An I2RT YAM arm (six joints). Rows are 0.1 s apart.
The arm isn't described. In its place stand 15 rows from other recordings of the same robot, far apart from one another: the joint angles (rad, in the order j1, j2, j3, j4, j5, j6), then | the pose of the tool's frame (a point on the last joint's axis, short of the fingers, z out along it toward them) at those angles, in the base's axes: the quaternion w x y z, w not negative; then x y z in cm.
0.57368, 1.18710, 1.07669, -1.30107, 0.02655, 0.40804 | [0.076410 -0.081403 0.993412 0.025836 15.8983 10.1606 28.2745]
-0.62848, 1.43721, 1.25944, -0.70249, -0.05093, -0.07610 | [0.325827 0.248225 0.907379 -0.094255 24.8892 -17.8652 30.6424]
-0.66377, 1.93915, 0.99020, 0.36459, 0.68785, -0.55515 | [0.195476 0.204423 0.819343 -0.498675 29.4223 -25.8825 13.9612]
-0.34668, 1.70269, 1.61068, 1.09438, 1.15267, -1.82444 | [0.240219 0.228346 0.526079 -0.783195 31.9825 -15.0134 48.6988]
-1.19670, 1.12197, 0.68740, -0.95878, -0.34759, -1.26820 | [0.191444 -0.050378 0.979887 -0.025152 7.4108 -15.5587 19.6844]
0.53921, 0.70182, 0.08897, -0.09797, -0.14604, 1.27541 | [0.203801 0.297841 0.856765 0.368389 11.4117 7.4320 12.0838]
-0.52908, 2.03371, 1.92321, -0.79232, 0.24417, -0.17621 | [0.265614 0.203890 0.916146 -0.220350 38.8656 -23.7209 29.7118]
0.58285, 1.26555, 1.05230, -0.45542, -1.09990, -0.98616 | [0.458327 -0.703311 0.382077 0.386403 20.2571 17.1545 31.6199]
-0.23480, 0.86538, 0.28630, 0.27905, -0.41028, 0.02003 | [0.595267 -0.019788 0.796944 0.100730 18.6736 -3.0069 19.9118]
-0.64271, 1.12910, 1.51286, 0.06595, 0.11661, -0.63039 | [0.661517 0.052623 0.530429 -0.527515 16.5893 -12.9389 54.7068]
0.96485, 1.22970, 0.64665, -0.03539, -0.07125, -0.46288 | [0.435880 -0.593891 0.660636 0.144435 14.5125 21.3896 21.4000]
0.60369, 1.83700, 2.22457, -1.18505, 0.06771, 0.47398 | [0.339565 -0.047253 0.924525 0.166483 30.6052 20.8118 43.7976]
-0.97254, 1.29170, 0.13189, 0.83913, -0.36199, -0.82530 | [0.472524 -0.046373 0.803269 -0.359623 12.4172 -15.9798 13.2839]
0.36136, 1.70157, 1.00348, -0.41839, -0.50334, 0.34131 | [0.121292 -0.065539 0.943008 0.302868 29.9659 13.1616 16.9222]
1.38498, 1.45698, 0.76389, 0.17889, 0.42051, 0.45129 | [0.442586 -0.286205 0.801612 0.282176 7.1471 30.1537 21.3036]
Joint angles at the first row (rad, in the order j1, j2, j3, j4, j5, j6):
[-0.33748 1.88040 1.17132 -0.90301 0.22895 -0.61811]
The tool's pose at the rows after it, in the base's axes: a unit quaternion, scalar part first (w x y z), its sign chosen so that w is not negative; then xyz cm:
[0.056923 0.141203 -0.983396 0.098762 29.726 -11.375 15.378]
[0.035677 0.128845 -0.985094 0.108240 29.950 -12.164 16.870]
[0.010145 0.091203 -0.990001 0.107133 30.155 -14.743 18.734]
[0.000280 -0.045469 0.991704 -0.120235 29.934 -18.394 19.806]
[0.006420 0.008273 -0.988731 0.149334 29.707 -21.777 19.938]
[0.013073 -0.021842 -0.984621 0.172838 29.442 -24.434 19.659]
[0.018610 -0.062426 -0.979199 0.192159 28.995 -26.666 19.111]
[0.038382 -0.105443 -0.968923 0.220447 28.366 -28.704 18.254]
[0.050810 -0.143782 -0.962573 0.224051 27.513 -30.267 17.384]
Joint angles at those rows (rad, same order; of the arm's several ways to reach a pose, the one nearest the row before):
[-0.34015 1.83958 1.16757 -0.90811 0.22829 -0.62431]
[-0.36122 1.81593 1.20116 -0.91606 0.22497 -0.62585]
[-0.43412 1.81731 1.28057 -0.94269 0.19560 -0.62682]
[-0.53075 1.84750 1.36108 -0.95068 0.20118 -0.63590]
[-0.60858 1.89698 1.42799 -0.93536 0.25084 -0.64635]
[-0.66593 1.94280 1.47563 -0.91057 0.29189 -0.65004]
[-0.71446 1.98324 1.50712 -0.88246 0.32798 -0.62238]
[-0.75712 2.02615 1.53031 -0.85625 0.39805 -0.58460]
[-0.79758 2.06133 1.54728 -0.85288 0.41935 -0.54456]

